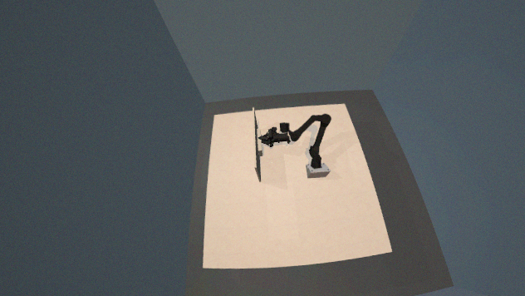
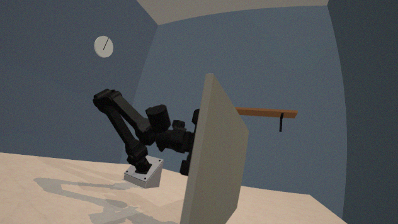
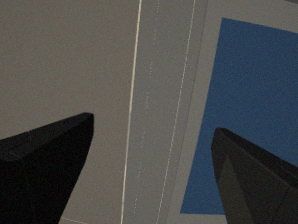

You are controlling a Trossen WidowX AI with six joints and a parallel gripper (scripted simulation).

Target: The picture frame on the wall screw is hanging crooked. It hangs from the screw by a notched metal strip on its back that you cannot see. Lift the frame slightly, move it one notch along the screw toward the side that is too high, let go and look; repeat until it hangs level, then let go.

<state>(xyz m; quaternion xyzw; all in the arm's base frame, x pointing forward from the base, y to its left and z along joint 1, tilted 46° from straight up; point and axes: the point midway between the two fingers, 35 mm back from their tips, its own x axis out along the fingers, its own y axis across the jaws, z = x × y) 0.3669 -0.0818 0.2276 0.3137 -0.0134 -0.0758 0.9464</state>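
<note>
Right now the picture frame is 5 cm below my gripper tip and 1 cm to the right of it. Round my gripper tip: wall panel: 7 cm below, 2 cm ahead, 1 cm to the left.
</note>
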